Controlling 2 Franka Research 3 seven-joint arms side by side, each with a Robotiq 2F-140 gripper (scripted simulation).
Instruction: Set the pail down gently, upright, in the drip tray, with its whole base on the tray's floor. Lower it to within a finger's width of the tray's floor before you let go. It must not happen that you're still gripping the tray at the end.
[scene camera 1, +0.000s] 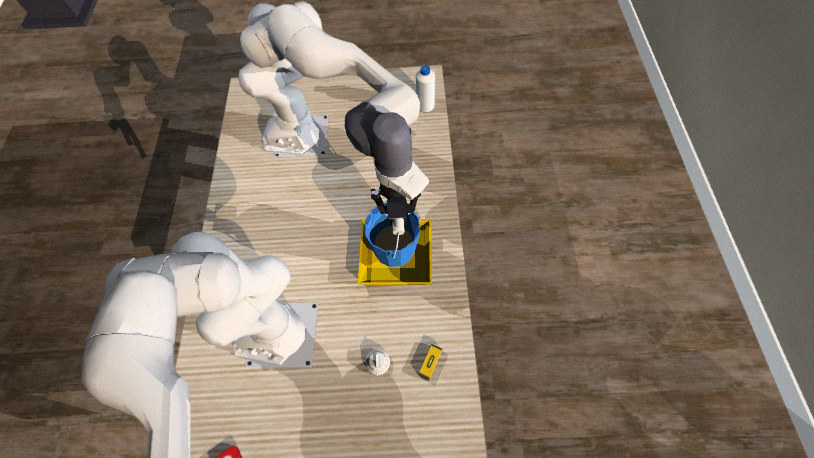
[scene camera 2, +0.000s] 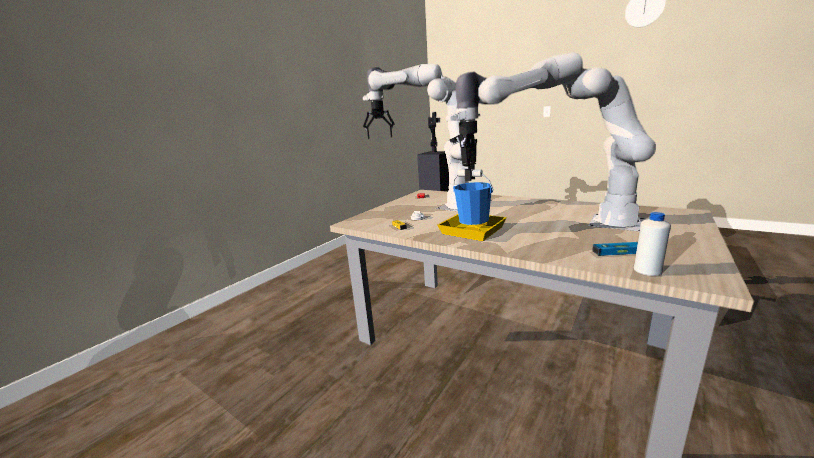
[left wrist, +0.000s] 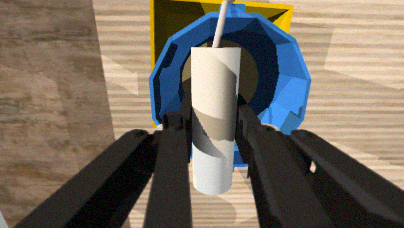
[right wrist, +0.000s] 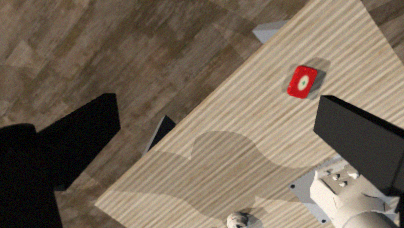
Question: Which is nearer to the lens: the white bottle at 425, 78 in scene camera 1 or the blue pail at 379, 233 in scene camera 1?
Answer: The blue pail.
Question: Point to my left gripper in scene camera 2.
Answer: At 470, 180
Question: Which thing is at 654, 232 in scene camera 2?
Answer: A white bottle.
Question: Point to a yellow drip tray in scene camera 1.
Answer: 418, 271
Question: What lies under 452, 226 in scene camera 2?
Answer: A yellow drip tray.
